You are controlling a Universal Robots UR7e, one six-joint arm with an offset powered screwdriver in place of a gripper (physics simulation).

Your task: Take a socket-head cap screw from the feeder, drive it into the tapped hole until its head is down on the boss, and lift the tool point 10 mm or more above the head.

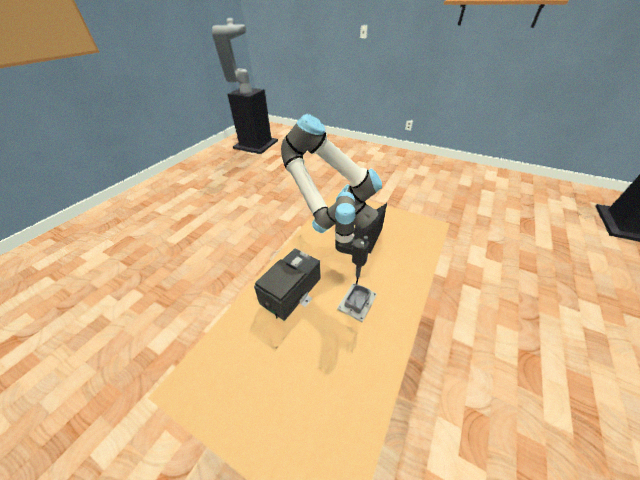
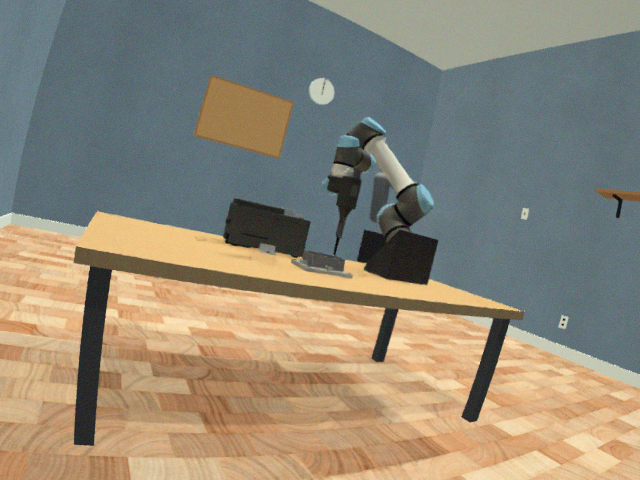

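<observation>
My gripper, an offset powered screwdriver (image 1: pixel 357 282) (image 2: pixel 335 253), points down with its thin bit at the back edge of the grey housing (image 1: pixel 357 298) (image 2: pixel 323 260). The bit end is at or just above the housing's rim; contact cannot be made out. The housing sits on a light plate (image 1: pixel 363 314) (image 2: pixel 338 274). No screw can be made out at the bit, and the tapped hole and boss are too small to tell. The feeder, a black box (image 1: pixel 287 281) (image 2: pixel 266 227), stands beside the housing, with a small silver piece (image 1: pixel 306 299) (image 2: pixel 267 248) at its side.
The arm's dark base stand (image 1: pixel 379 229) (image 2: pixel 404 256) is behind the housing on the wooden table (image 1: pixel 289 408) (image 2: pixel 170 253). A second grey arm on a black pedestal (image 1: pixel 250 119) stands far back near the wall. Another black pedestal (image 1: pixel 625 211) shows at the right edge.
</observation>
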